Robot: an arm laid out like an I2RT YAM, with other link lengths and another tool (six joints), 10 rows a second.
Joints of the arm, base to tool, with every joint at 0 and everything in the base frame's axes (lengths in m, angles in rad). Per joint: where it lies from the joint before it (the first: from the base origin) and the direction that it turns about. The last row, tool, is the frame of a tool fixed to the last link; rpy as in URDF.
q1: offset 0 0 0.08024 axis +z
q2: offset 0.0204 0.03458 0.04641 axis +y
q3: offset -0.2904 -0.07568 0 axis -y
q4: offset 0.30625 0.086 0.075 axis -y
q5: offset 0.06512 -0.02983 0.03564 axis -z
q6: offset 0.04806 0 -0.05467 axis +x
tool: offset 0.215 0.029 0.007 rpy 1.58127 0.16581 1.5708
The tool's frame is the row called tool.
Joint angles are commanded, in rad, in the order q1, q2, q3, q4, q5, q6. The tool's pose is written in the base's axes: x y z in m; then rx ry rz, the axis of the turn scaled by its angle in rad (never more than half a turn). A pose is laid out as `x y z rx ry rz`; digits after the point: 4 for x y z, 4 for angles.
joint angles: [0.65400, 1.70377, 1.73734, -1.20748, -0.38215, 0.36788]
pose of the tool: 0.2955 0.3978 0.2222 -1.4070 -2.4609 -0.7118
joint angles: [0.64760, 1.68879, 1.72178, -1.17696, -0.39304, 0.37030]
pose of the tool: 0.2993 0.4000 0.2273 -1.4027 -2.4526 -0.7567
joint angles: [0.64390, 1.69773, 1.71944, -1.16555, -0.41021, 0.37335]
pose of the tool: 0.3006 0.4037 0.2256 -1.3975 -2.4357 -0.7612
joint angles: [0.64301, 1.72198, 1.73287, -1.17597, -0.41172, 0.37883]
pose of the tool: 0.3025 0.4049 0.2190 -1.4089 -2.4255 -0.7314
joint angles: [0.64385, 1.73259, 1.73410, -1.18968, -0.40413, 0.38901]
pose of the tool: 0.3018 0.4025 0.2122 -1.4304 -2.4181 -0.6954
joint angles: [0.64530, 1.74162, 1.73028, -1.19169, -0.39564, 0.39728]
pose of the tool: 0.3025 0.4012 0.2052 -1.4476 -2.4149 -0.6707
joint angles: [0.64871, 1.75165, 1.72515, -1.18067, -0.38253, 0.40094]
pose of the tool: 0.3057 0.4018 0.1981 -1.4580 -2.4222 -0.6602
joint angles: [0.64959, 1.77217, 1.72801, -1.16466, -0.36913, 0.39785]
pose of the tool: 0.3128 0.4038 0.1899 -1.4640 -2.4349 -0.6549
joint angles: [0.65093, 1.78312, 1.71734, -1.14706, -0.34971, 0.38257]
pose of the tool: 0.3178 0.4030 0.1800 -1.4605 -2.4627 -0.6468
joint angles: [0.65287, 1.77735, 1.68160, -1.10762, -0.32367, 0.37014]
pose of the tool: 0.3233 0.4008 0.1693 -1.4616 -2.4957 -0.6546
